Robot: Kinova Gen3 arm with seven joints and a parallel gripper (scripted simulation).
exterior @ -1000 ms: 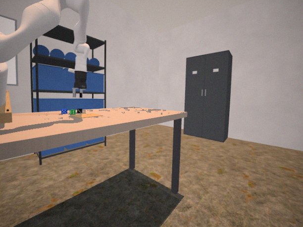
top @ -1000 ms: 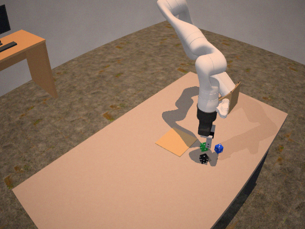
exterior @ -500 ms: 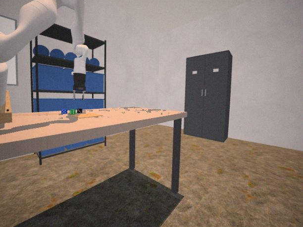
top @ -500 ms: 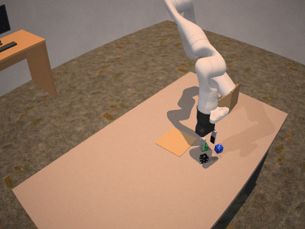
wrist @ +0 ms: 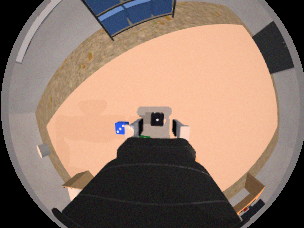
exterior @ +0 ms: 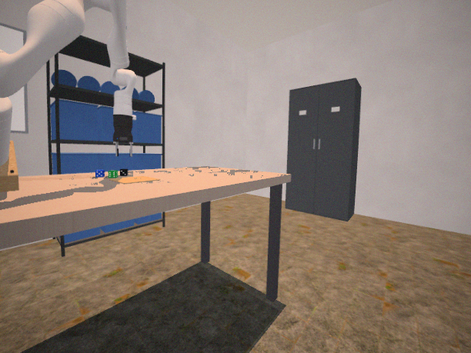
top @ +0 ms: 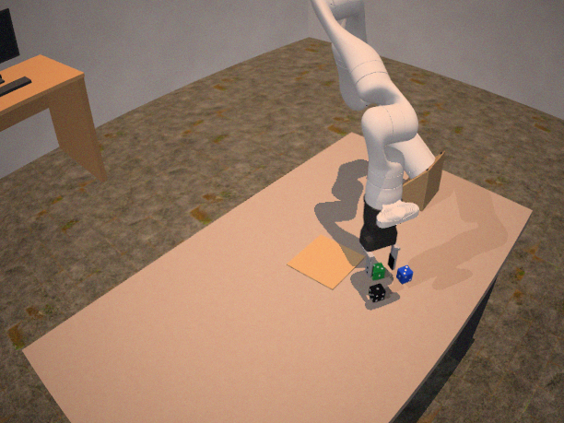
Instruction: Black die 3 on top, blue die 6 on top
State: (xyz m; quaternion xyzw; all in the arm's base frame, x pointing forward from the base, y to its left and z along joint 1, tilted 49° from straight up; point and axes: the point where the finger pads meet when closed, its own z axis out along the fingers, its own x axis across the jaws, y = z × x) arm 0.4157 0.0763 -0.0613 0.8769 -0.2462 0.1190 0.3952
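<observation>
Now: the black die 90 mm below my hand. Also, from my hand: blue die 90 mm below, 90 mm behind, 30 mm to the left; then green die 90 mm below, 60 mm behind, 40 mm to the right; then orange mat 160 mm to the right, 100 mm below, 30 mm behind.
</observation>
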